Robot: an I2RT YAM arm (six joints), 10 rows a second.
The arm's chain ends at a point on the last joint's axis. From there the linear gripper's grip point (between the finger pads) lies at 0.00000 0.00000 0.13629 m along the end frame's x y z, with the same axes.
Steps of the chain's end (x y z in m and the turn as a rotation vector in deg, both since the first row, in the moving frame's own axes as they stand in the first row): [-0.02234 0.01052 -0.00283 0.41 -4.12 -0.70]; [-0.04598 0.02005 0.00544 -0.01 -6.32 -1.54]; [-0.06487 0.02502 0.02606 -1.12 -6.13 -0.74]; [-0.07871 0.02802 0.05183 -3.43 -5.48 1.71]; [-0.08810 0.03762 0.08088 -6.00 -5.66 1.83]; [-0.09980 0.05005 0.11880 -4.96 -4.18 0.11]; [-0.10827 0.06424 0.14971 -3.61 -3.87 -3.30]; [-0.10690 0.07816 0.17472 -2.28 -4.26 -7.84]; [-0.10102 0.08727 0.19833 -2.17 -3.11 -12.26]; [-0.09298 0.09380 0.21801 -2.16 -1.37 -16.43]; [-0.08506 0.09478 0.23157 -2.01 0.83 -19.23]
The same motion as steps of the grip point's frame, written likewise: [-0.03214 0.00961 -0.00319 0.41 -4.12 -0.70]; [-0.06098 0.02028 0.00461 -0.01 -6.32 -1.54]; [-0.07941 0.02777 0.02525 -1.12 -6.13 -0.74]; [-0.09184 0.03597 0.05096 -3.43 -5.48 1.71]; [-0.10174 0.05163 0.07947 -6.00 -5.66 1.83]; [-0.10973 0.06181 0.11793 -4.96 -4.18 0.11]; [-0.11721 0.07308 0.14913 -3.61 -3.87 -3.30]; [-0.11662 0.08425 0.17424 -2.28 -4.26 -7.84]; [-0.10781 0.09318 0.19803 -2.17 -3.11 -12.26]; [-0.09546 0.09933 0.21788 -2.16 -1.37 -16.43]; [-0.08233 0.09914 0.23147 -2.01 0.83 -19.23]
